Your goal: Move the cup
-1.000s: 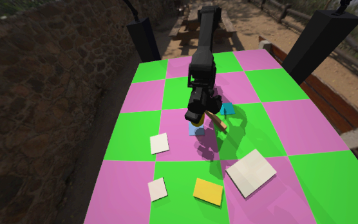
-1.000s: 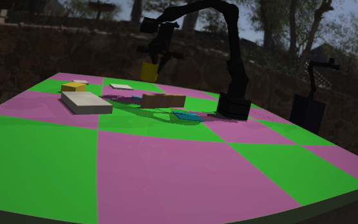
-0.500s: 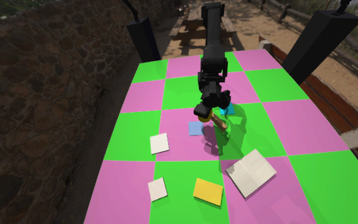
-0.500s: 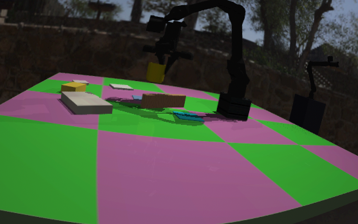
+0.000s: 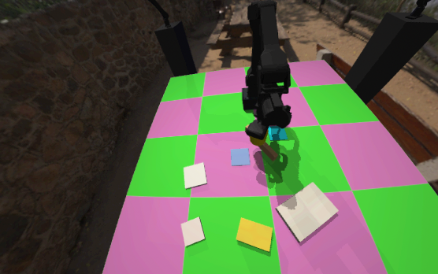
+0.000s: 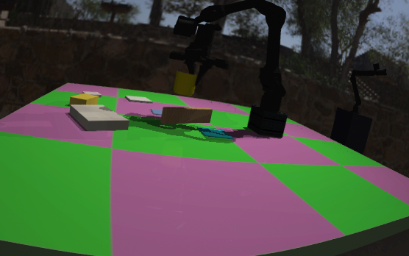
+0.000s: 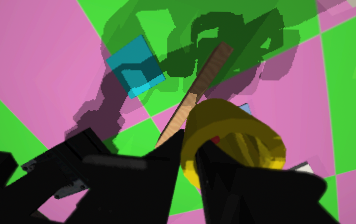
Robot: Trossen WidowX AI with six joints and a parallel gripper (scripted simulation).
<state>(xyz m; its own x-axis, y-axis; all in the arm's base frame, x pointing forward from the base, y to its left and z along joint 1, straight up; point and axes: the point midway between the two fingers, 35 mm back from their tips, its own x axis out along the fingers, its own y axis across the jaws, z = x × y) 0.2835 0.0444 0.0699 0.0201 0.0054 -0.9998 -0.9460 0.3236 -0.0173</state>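
Now: the teal pad 8 cm behind my gripper tip, 9 cm to the left of it and 13 cm below it. Also, from my gripper tip: light blue pad (8 cm ahead, 8 cm to the right, 13 cm below); yellow cup (2 cm ahead, 1 cm to the right); wooden bar (1 cm to the left, 10 cm below).
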